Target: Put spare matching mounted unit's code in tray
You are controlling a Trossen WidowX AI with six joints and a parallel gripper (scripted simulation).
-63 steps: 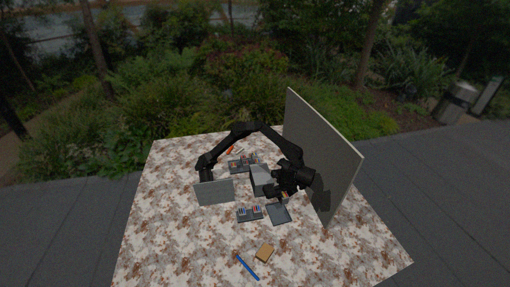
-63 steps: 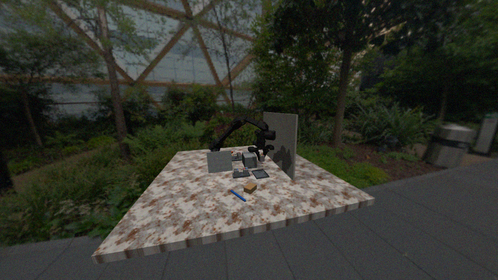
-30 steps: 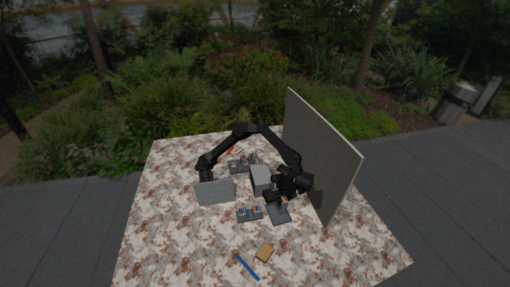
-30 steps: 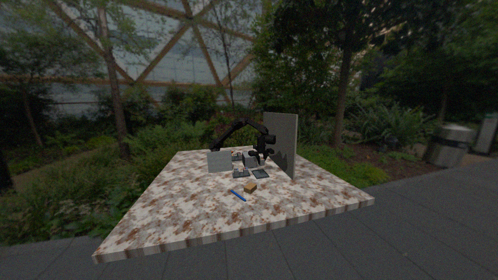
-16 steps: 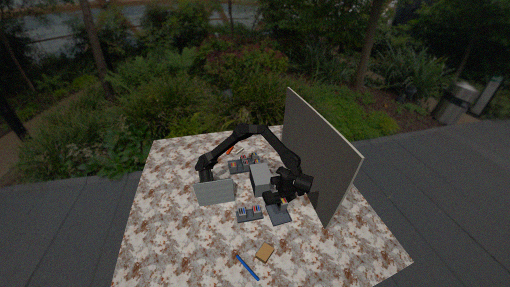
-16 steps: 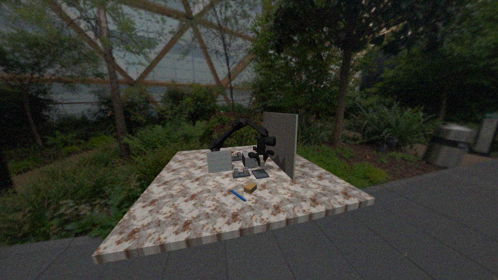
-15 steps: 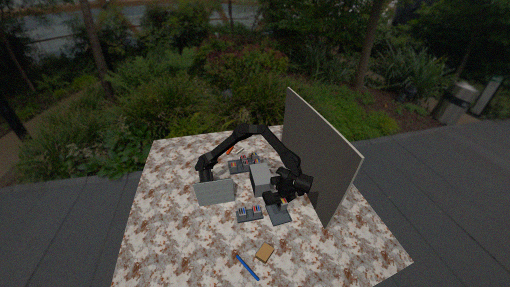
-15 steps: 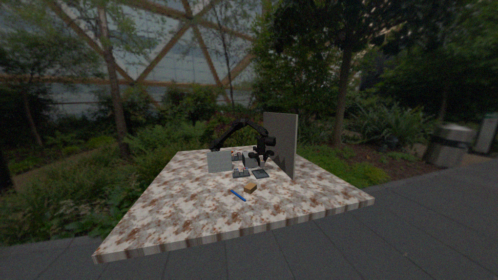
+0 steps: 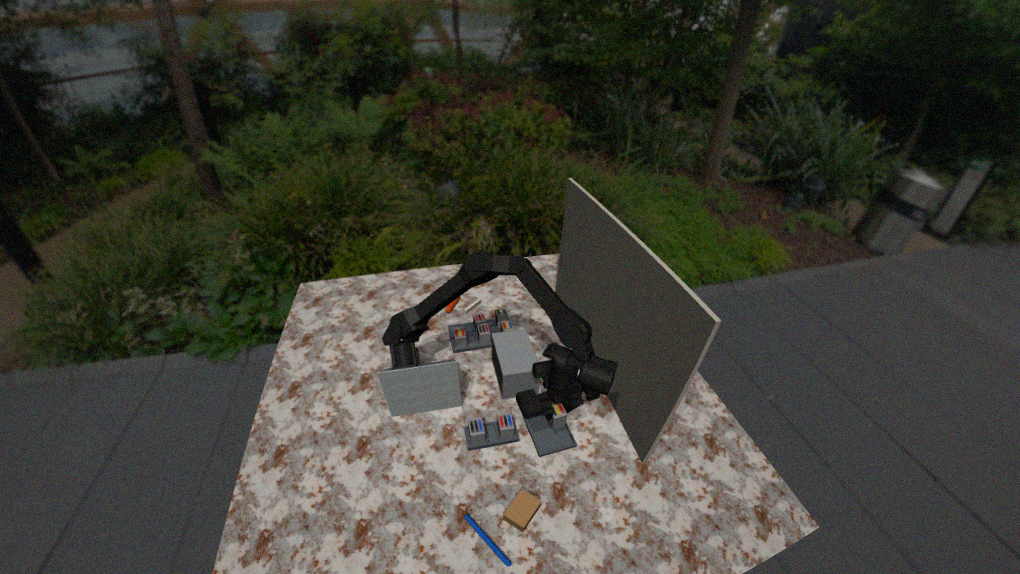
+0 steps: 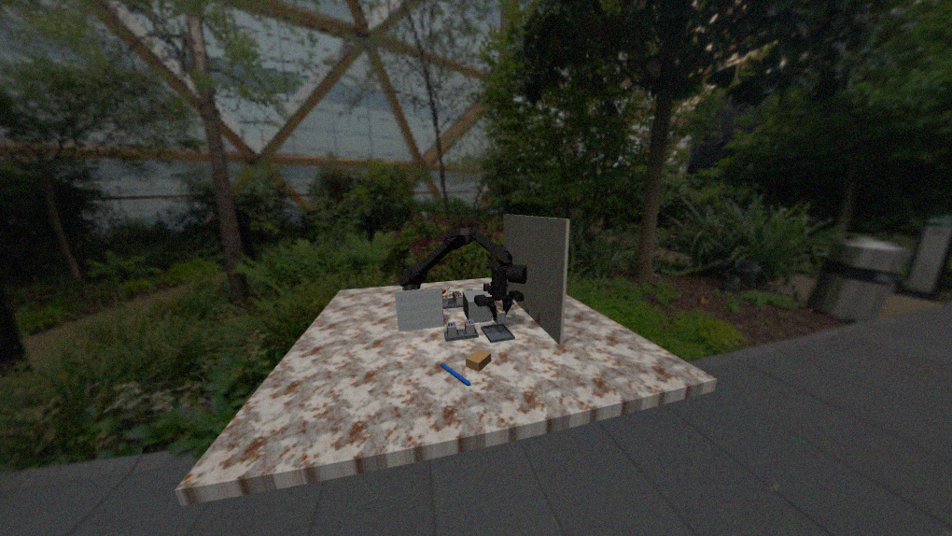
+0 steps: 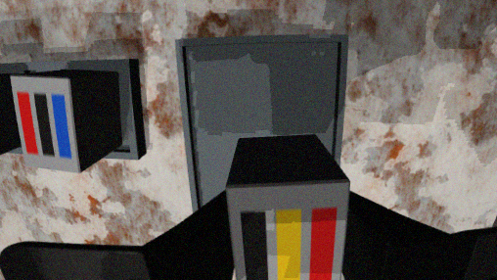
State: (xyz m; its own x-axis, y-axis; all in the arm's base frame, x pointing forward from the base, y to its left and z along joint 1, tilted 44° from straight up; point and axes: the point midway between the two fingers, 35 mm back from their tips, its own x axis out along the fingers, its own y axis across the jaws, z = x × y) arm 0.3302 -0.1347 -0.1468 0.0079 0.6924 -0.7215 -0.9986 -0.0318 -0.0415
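Now: the flat grey tray 60 mm below my gripper tip and 10 mm behind it. The rest, counted from my gripper tip: spare block: 20 mm above; then holder: 150 mm behind, 60 mm below, 30 mm to the left; then grey mounted unit: 220 mm to the left, 40 mm behind, 10 mm below.
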